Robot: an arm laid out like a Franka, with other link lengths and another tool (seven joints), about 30 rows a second.
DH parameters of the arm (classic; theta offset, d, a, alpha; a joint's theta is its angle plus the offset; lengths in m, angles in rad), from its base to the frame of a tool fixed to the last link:
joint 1: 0 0.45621 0 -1.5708
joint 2: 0 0 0 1.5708
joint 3: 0 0.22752 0.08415 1.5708
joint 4: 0 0 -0.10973 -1.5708
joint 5: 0 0.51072 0 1.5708
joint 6: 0 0 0.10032 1.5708
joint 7: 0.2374 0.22 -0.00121 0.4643
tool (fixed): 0 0.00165 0 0
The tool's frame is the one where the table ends.
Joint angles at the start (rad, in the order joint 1, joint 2, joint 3, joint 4, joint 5, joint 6, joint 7): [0.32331 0.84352 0.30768 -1.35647 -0.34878 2.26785 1.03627]
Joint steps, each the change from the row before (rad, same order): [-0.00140 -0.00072 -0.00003 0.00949 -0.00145 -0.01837 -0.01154]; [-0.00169 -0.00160 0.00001 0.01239 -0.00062 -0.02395 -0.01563]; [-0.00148 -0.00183 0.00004 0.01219 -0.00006 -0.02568 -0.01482]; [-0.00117 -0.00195 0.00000 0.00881 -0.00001 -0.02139 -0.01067]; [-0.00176 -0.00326 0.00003 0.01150 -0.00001 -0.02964 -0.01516]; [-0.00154 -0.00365 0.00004 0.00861 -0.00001 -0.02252 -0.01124]
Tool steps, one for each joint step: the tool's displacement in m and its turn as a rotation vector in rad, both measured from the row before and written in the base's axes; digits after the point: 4 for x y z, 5 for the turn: [0.0021 -0.0029 0.0039 -0.00960 0.00403 0.00753]; [0.0027 -0.0035 0.0057 -0.01137 0.00548 0.00979]; [0.0022 -0.0036 0.0057 -0.01187 0.00727 0.00878]; [0.0013 -0.0031 0.0043 -0.01009 0.00696 0.00593]; [0.0016 -0.0044 0.0061 -0.01395 0.00997 0.00856]; [0.0014 -0.0034 0.0056 -0.01009 0.00675 0.00601]
